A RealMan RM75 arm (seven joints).
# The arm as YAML. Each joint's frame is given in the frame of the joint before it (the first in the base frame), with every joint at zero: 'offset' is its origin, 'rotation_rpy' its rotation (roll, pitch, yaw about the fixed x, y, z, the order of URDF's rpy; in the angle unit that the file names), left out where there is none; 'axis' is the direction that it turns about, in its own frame. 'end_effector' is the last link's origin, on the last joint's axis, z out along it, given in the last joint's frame.
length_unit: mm
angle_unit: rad
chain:
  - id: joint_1
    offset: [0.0, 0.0, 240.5]
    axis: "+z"
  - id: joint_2
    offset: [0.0, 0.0, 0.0]
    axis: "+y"
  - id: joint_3
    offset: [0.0, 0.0, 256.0]
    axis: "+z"
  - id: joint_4
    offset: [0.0, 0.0, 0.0]
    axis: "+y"
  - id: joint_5
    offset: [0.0, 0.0, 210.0]
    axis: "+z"
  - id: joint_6
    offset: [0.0, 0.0, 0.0]
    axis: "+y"
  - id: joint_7
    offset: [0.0, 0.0, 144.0]
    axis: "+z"
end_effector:
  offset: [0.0, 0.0, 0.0]
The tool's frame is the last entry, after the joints.
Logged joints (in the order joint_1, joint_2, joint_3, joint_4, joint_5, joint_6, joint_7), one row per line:
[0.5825, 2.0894, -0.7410, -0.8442, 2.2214, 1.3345, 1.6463]
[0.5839, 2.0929, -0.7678, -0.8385, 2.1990, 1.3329, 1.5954]
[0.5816, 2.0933, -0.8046, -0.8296, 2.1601, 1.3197, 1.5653]
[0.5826, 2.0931, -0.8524, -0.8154, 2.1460, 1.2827, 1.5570]
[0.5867, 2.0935, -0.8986, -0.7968, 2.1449, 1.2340, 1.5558]
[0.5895, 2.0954, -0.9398, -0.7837, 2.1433, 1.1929, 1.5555]
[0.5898, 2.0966, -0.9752, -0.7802, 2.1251, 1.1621, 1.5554]
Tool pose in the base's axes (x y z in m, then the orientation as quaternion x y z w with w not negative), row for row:
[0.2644, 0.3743, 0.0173, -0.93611, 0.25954, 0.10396, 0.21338]
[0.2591, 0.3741, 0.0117, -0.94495, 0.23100, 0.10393, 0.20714]
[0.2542, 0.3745, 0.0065, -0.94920, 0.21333, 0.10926, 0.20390]
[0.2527, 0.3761, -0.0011, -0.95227, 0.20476, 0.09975, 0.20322]
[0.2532, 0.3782, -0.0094, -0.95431, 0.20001, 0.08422, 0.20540]
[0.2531, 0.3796, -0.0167, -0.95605, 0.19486, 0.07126, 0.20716]
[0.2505, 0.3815, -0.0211, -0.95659, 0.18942, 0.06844, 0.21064]
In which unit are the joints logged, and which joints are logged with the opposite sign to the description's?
The joints are logged in radians. Opposite sign: joint_5, joint_6.
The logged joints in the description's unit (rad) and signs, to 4 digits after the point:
[0.5825, 2.0894, -0.7410, -0.8442, -2.2214, -1.3345, 1.6463]
[0.5839, 2.0929, -0.7678, -0.8385, -2.1990, -1.3329, 1.5954]
[0.5816, 2.0933, -0.8046, -0.8296, -2.1601, -1.3197, 1.5653]
[0.5826, 2.0931, -0.8524, -0.8154, -2.1460, -1.2827, 1.5570]
[0.5867, 2.0935, -0.8986, -0.7968, -2.1449, -1.2340, 1.5558]
[0.5895, 2.0954, -0.9398, -0.7837, -2.1433, -1.1929, 1.5555]
[0.5898, 2.0966, -0.9752, -0.7802, -2.1251, -1.1621, 1.5554]

